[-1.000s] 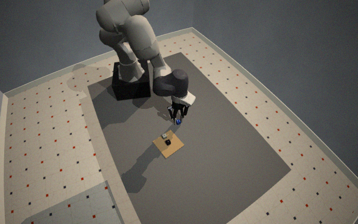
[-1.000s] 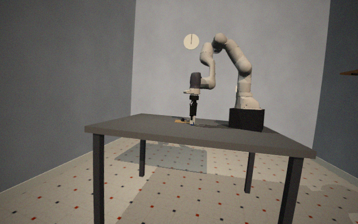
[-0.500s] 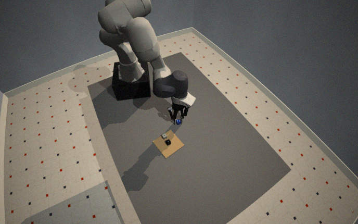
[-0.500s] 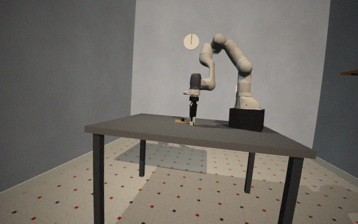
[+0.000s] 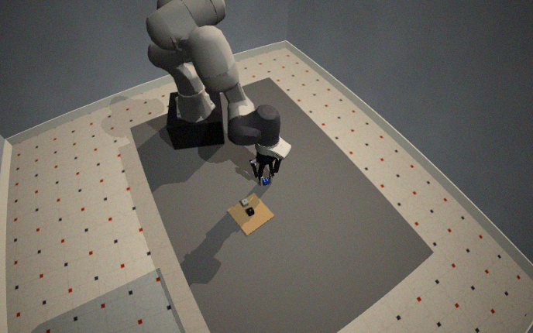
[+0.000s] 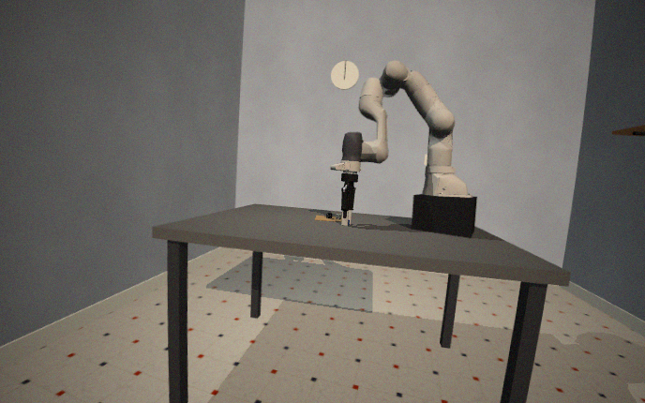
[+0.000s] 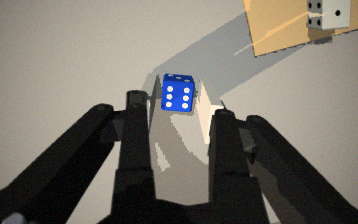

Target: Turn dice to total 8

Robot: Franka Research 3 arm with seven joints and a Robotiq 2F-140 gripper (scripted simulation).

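Now: the blue die 20 mm below my hand. Also, from my hand: black die 110 mm ahead, 120 mm to the right, 20 mm below; then white die 60 mm ahead, 120 mm to the right, 20 mm below; then tan mat 110 mm ahead, 120 mm to the right, 30 mm below.
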